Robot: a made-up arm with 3 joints. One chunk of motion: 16 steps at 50 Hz.
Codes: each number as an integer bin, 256 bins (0 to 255) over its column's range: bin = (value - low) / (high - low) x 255, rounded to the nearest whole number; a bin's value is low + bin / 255 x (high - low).
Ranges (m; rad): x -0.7..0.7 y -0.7..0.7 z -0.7..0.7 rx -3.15..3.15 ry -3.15..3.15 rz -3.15..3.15
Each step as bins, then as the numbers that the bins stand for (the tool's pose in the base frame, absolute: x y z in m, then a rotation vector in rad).
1 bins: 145 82 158 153 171 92
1 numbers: 0.0961 -0.2498 0.1675 0.6300 1.0747 -0.8771
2 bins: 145 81 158 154 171 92
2 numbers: 0.0961 -0.2553 0.1675 0.6547 1.0747 -0.8771
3 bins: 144 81 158 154 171 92
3 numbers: 0.0906 -0.2553 0.1675 0.6547 1.0747 -0.8771
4 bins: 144 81 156 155 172 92
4 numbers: 0.0906 -0.2553 0.1565 0.6794 1.0994 -0.8771
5 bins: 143 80 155 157 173 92
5 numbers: 0.0851 -0.2608 0.1510 0.7288 1.1241 -0.8771
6 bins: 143 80 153 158 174 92
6 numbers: 0.0851 -0.2608 0.1400 0.7535 1.1488 -0.8771
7 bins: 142 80 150 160 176 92
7 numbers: 0.0796 -0.2608 0.1235 0.8029 1.1982 -0.8771
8 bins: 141 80 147 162 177 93
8 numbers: 0.0741 -0.2608 0.1071 0.8524 1.2229 -0.8524
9 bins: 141 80 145 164 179 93
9 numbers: 0.0741 -0.2608 0.0961 0.9018 1.2724 -0.8524
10 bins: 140 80 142 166 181 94
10 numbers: 0.0686 -0.2608 0.0796 0.9512 1.3218 -0.8276
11 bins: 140 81 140 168 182 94
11 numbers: 0.0686 -0.2553 0.0686 1.0006 1.3465 -0.8276
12 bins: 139 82 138 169 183 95
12 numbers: 0.0631 -0.2498 0.0576 1.0253 1.3712 -0.8029
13 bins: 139 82 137 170 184 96
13 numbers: 0.0631 -0.2498 0.0522 1.0500 1.3959 -0.7782
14 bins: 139 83 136 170 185 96
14 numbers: 0.0631 -0.2443 0.0467 1.0500 1.4206 -0.7782
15 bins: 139 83 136 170 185 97
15 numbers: 0.0631 -0.2443 0.0467 1.0500 1.4206 -0.7535
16 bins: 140 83 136 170 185 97
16 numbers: 0.0686 -0.2443 0.0467 1.0500 1.4206 -0.7535
